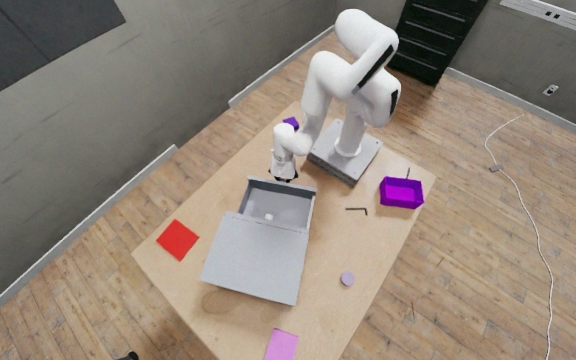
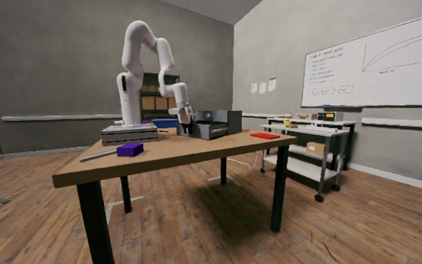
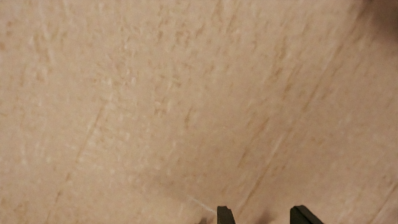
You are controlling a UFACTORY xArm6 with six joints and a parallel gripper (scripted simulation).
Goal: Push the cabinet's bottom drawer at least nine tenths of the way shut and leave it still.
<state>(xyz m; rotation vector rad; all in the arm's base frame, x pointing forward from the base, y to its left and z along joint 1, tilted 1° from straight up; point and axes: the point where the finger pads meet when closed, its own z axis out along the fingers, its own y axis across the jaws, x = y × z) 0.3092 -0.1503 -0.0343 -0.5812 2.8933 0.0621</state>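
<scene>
Now: the bottom drawer 120 mm ahead of my hand, 50 mm to the left of it and 20 mm below it. The rest, counted from my hand: grey cabinet 230 mm ahead, 90 mm to the left, 20 mm above; lilac disc 180 mm ahead, 430 mm to the left, 40 mm below; purple block 320 mm behind, 190 mm to the right, 30 mm below.
</scene>
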